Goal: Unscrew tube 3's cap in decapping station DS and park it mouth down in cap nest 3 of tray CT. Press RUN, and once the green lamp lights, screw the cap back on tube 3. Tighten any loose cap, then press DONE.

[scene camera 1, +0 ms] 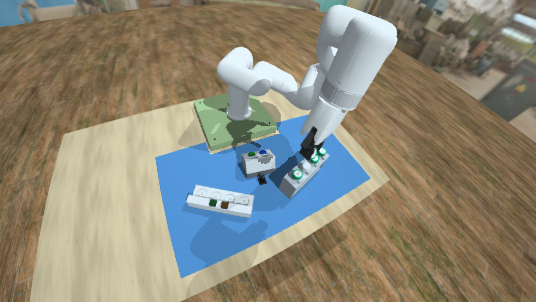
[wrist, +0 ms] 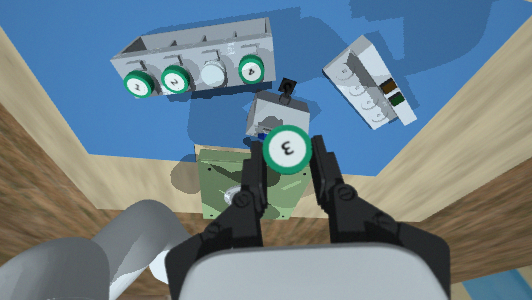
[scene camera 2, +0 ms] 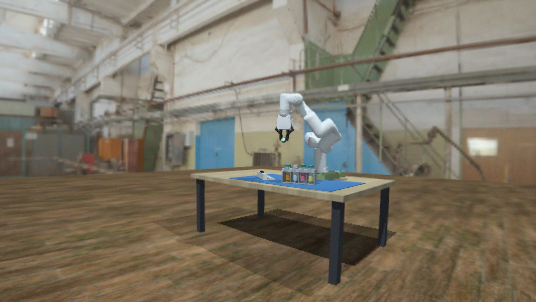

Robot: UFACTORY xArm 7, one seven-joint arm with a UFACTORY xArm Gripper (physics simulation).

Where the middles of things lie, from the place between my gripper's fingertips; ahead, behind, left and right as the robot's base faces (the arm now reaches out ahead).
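The grey button box [scene camera 1: 260, 165] is 230 mm below my hand, 140 mm behind it and 40 mm to the right of it. As for the cap 3 [wrist: 287, 149], that's right at my hand, and going by their middles it's the nearest to my hand of the things named here.
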